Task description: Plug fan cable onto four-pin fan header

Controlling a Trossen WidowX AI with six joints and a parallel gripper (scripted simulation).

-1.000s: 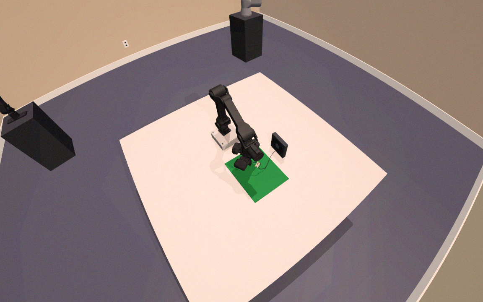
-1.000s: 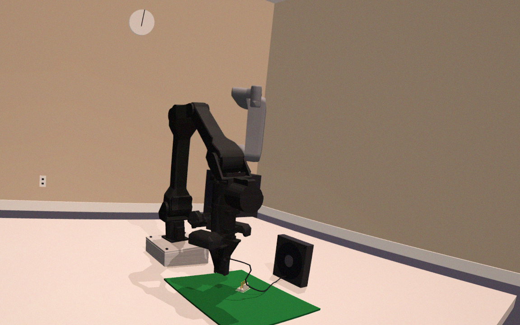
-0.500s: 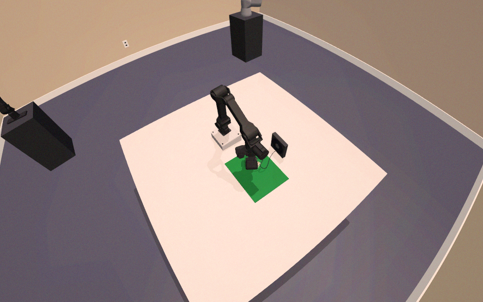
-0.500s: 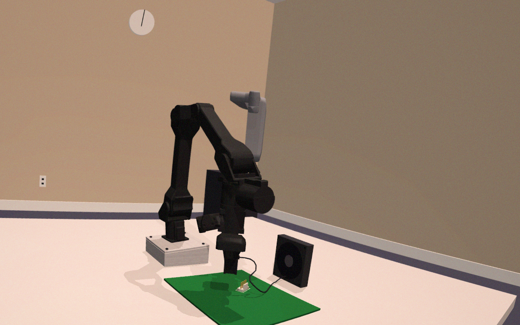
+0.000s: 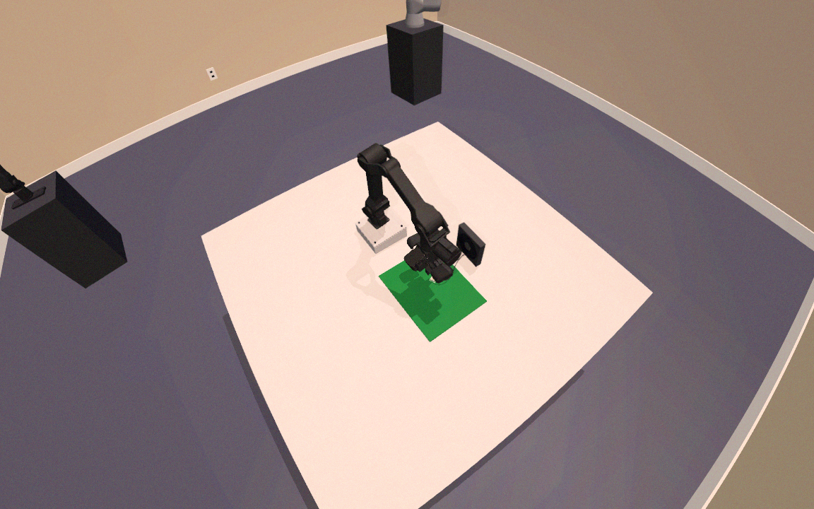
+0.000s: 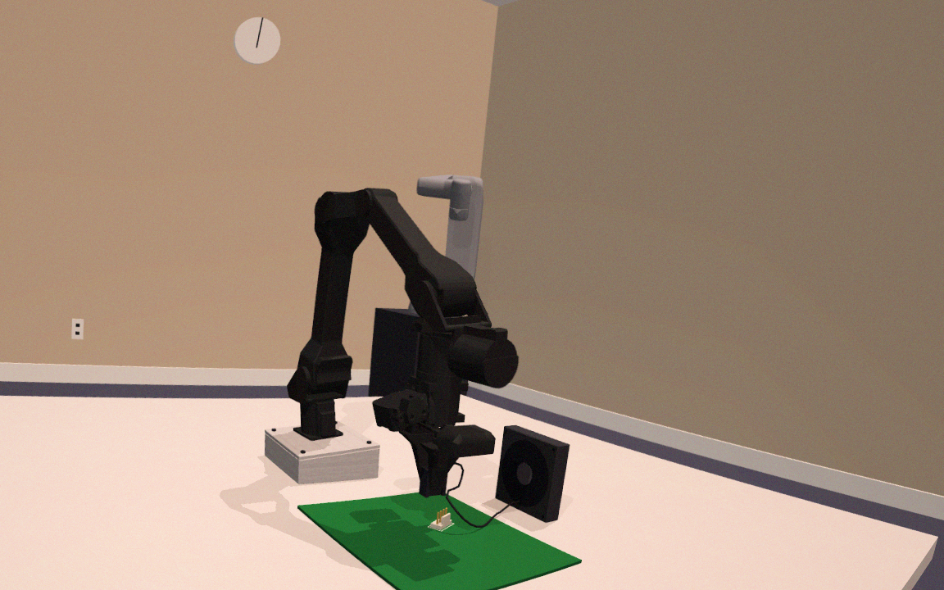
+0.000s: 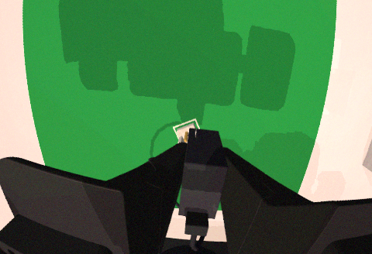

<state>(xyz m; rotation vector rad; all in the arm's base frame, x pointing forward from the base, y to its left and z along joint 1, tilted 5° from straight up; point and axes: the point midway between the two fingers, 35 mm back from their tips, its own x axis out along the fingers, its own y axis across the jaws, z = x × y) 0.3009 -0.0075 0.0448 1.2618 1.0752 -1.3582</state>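
My gripper tip is now 3 cm short of the green board, 2 cm to the left of it and 8 cm above it. From my gripper tip the other things lie so: black fan plug: 1 cm to the left, 1 cm above; black fan: 1 cm ahead, 18 cm to the left.
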